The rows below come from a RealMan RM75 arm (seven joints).
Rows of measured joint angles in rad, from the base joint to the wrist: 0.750 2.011 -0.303 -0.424 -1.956 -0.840 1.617; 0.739 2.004 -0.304 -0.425 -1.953 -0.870 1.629; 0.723 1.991 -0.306 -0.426 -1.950 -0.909 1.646; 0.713 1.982 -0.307 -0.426 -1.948 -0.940 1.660; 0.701 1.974 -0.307 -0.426 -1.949 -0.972 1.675; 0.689 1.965 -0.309 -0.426 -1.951 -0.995 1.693; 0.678 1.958 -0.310 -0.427 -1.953 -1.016 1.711; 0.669 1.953 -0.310 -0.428 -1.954 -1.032 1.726; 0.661 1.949 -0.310 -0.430 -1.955 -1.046 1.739; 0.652 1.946 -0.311 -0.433 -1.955 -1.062 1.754; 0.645 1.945 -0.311 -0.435 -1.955 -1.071 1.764; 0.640 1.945 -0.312 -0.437 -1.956 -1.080 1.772; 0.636 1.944 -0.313 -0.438 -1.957 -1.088 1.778; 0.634 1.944 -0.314 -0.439 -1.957 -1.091 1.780; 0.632 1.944 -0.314 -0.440 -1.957 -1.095 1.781; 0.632 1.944 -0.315 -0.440 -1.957 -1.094 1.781; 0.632 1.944 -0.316 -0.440 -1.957 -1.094 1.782; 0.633 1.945 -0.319 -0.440 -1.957 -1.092 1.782; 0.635 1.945 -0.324 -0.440 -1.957 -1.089 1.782
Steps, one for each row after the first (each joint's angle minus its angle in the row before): -0.011 -0.007 -0.001 -0.001 0.003 -0.030 0.012; -0.016 -0.013 -0.002 -0.001 0.003 -0.039 0.017; -0.010 -0.009 -0.001 0.000 0.002 -0.031 0.014; -0.012 -0.008 0.000 0.000 -0.001 -0.032 0.015; -0.012 -0.009 -0.002 0.000 -0.002 -0.023 0.018; -0.011 -0.007 -0.001 -0.001 -0.002 -0.021 0.018; -0.009 -0.005 0.000 -0.001 -0.001 -0.016 0.015; -0.008 -0.004 0.000 -0.002 -0.001 -0.014 0.013; -0.009 -0.003 -0.001 -0.003 0.000 -0.016 0.015; -0.007 -0.001 0.000 -0.002 0.000 -0.009 0.010; -0.005 0.000 -0.001 -0.002 -0.001 -0.009 0.008; -0.004 -0.001 -0.001 -0.001 -0.001 -0.008 0.006; -0.002 0.000 -0.001 -0.001 0.000 -0.003 0.002; -0.002 0.000 0.000 -0.001 0.000 -0.004 0.001; 0.000 0.000 -0.001 0.000 0.000 0.001 0.000; 0.000 0.000 -0.001 0.000 0.000 0.000 0.001; 0.001 0.001 -0.003 0.000 0.000 0.002 0.000; 0.002 0.000 -0.005 0.000 0.000 0.003 0.000
